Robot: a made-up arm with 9 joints. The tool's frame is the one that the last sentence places.
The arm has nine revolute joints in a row. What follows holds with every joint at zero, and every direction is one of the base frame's. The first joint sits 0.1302 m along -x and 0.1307 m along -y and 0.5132 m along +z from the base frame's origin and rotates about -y. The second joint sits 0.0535 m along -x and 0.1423 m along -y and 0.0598 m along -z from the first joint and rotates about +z. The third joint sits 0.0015 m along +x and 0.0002 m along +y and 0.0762 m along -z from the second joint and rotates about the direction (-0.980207, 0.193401, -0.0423). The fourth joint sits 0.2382 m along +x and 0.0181 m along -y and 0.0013 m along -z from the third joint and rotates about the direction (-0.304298, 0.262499, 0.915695). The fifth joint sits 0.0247 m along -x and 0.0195 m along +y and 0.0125 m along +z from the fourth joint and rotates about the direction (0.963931, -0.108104, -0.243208). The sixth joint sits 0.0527 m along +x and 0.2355 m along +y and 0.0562 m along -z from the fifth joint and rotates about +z. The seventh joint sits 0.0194 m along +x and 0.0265 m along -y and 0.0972 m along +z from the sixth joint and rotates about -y. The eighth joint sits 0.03 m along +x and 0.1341 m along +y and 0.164 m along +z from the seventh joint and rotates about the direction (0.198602, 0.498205, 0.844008). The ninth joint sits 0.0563 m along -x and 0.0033 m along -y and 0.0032 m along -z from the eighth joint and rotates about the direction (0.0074, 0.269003, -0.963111). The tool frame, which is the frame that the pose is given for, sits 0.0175 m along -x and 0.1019 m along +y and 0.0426 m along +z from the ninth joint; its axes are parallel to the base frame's.
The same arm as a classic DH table. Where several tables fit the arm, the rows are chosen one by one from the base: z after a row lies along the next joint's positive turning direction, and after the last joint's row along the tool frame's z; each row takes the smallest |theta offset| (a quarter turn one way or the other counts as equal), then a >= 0, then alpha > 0; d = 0 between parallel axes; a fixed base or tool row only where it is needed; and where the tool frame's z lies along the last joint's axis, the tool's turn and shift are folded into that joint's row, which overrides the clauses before.
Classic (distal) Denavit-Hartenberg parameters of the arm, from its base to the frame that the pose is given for. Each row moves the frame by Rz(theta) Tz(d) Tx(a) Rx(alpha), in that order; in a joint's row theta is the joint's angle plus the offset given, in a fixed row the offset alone. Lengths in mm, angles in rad.
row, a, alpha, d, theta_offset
base (fixed), -130.2, 1.5708, 513.2, 0
joint 1, -53.5, -1.5708, 273, 0
joint 2, 0.5, -1.6131, -136.1, 1.376
joint 3, 30.1, 1.2553, -236.7, 0.2105
joint 4, 14.5, 2.1465, 6.4, 0.1654
joint 5, 239.9, -1.8165, 4.4, 0.274
joint 6, 19.4, 1.5708, 47.6, -1.4591
joint 7, -8.4, -2.0923, -11.9, -0.2311
joint 8, -53, -2.315, 165.6, -0.3149
joint 9, -20.3, 2.8691, 360.6, -0.254
tool (fixed), 0, 0, 405.4, 0.0275

